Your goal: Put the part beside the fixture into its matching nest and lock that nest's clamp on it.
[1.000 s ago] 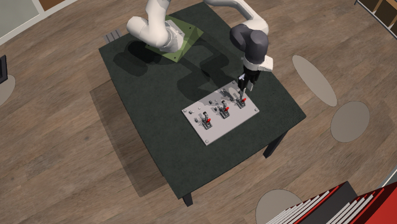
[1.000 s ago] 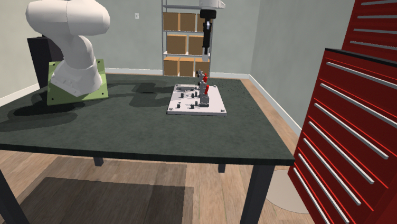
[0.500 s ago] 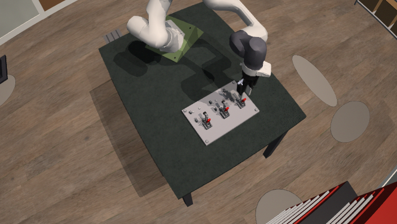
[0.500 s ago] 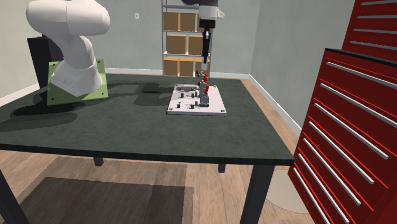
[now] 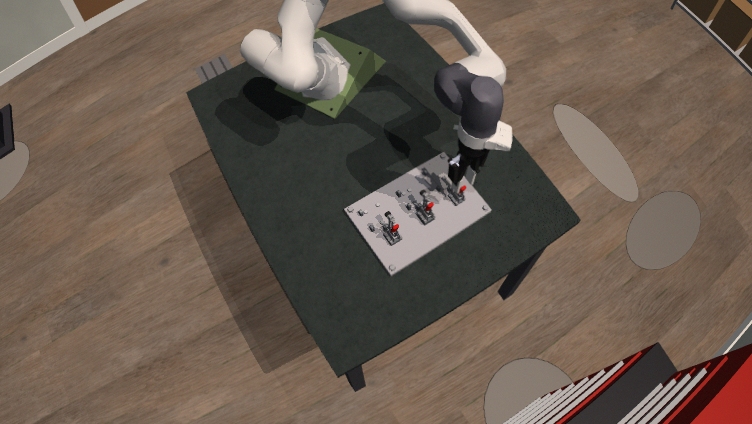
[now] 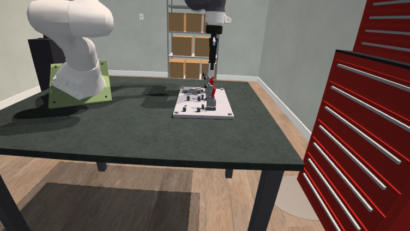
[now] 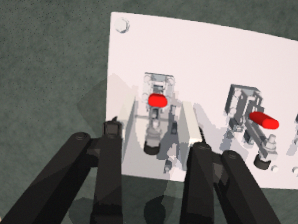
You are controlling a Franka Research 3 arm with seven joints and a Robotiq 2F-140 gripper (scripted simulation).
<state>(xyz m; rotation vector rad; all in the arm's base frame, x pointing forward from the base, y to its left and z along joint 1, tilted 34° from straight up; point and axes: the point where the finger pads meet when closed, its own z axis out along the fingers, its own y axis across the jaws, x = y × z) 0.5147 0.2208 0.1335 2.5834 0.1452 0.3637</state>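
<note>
Now: hand 80 mm above the clamp and 10 mm past it. Round my hand: light grey fixture plate 130 mm below, 110 mm to the right, 30 mm behind; part 110 mm below, 90 mm behind.
</note>
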